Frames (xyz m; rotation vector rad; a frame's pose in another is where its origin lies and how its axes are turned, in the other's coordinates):
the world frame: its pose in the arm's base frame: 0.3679 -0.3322 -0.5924 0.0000 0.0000 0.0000
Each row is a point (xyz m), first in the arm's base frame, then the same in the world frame.
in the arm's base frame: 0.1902 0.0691 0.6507
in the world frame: -0.1777 0.4013 1.2431
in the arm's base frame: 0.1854 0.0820 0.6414
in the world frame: -0.1825 0.4142 1.2338
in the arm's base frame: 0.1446 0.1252 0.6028
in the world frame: -0.2233 0.4574 1.1952
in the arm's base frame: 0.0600 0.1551 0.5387
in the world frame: -0.3079 0.4873 1.1311
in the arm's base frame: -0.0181 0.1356 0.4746
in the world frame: -0.3860 0.4678 1.0670
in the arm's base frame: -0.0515 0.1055 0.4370
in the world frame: -0.4194 0.4377 1.0294
